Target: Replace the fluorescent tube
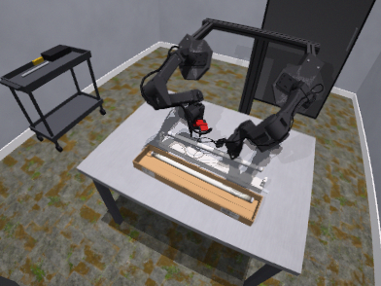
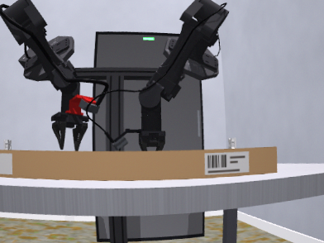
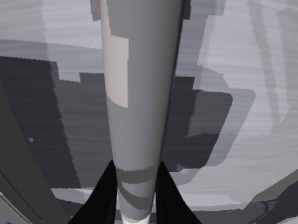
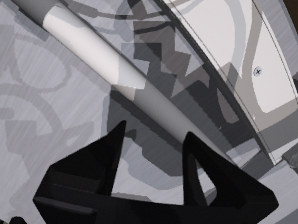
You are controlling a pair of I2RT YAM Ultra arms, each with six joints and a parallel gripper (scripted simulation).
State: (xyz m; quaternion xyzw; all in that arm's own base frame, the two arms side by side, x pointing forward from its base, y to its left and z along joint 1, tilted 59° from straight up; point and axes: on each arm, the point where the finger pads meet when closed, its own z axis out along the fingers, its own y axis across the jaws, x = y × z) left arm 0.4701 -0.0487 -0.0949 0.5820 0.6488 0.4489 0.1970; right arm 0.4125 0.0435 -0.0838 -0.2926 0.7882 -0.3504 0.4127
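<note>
Now: the LED tube 12 cm to the left of my right hand and 6 cm below it. The rest, counted from my right hand: light fixture 14 cm to the left, 10 cm ahead, 1 cm below; carton 25 cm ahead, 13 cm to the left, 4 cm below; old fluorescent tube 20 cm ahead, 13 cm to the left, 5 cm below.
My left gripper is now 120 mm to the left of the LED tube and 10 mm above it. Round my left hand: light fixture (100 mm to the right, 100 mm ahead, 30 mm above); then carton (250 mm ahead, 110 mm to the right, 10 mm above); then old fluorescent tube (200 mm ahead, 110 mm to the right).
</note>
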